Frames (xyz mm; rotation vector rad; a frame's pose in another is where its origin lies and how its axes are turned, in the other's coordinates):
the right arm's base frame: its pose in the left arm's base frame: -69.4 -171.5 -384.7 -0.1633 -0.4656 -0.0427
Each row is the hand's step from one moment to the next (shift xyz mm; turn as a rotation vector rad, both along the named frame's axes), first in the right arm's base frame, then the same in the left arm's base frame.
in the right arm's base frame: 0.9 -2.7 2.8 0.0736 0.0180 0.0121
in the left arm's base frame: -0.6 -2.2 3.3 0.0618 0.0195 0.0411
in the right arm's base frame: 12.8 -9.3 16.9 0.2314 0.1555 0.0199
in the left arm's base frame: 3.2 -6.4 22.0 0.2100 0.1558 0.0989
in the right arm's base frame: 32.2 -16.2 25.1 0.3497 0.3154 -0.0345
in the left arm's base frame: 16.4 -11.9 39.0 0.3522 0.3040 0.0807
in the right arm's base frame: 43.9 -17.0 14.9 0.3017 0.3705 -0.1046
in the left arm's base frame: 31.3 -14.4 35.4 0.3448 0.3468 -0.0107
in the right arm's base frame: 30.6 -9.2 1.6 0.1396 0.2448 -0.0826
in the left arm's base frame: 25.9 -8.9 16.5 0.1804 0.2271 -0.0459
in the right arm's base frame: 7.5 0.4 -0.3 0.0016 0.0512 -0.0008
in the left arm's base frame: 6.9 0.3 3.1 0.0058 0.0503 -0.0075
